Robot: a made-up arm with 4 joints.
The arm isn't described. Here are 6 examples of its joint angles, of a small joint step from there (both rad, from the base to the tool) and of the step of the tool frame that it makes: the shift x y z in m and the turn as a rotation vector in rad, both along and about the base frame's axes.
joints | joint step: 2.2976 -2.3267 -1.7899 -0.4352 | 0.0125 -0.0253 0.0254 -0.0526
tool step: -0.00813 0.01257 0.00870 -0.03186 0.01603 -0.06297
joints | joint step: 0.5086 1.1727 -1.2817 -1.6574 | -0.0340 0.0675 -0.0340 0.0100
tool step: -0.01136 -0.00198 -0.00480 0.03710 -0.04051 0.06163
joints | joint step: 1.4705 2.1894 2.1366 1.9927 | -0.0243 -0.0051 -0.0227 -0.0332
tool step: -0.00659 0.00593 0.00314 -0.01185 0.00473 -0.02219
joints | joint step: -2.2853 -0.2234 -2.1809 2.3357 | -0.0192 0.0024 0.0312 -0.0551
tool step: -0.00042 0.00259 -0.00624 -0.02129 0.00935 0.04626
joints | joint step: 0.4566 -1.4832 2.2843 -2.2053 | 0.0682 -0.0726 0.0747 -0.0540
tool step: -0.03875 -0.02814 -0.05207 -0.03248 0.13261 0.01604
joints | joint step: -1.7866 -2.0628 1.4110 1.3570 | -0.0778 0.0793 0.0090 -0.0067
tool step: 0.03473 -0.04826 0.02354 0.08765 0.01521 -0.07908
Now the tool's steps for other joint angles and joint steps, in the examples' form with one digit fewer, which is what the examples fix.
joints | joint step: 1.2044 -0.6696 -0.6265 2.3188 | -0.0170 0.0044 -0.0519 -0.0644
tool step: -0.0123 -0.0137 -0.0159 0.0335 -0.0788 0.0287
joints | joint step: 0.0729 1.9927 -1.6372 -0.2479 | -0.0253 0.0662 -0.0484 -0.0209
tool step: -0.0167 0.0075 -0.0078 0.0227 -0.0610 0.0564
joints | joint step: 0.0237 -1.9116 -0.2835 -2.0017 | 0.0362 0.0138 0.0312 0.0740
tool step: 0.0110 -0.0100 0.0073 -0.0075 0.0585 0.0206
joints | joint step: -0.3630 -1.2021 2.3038 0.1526 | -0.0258 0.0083 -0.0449 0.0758
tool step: 0.0085 -0.0212 0.0142 -0.0114 -0.0307 -0.0795
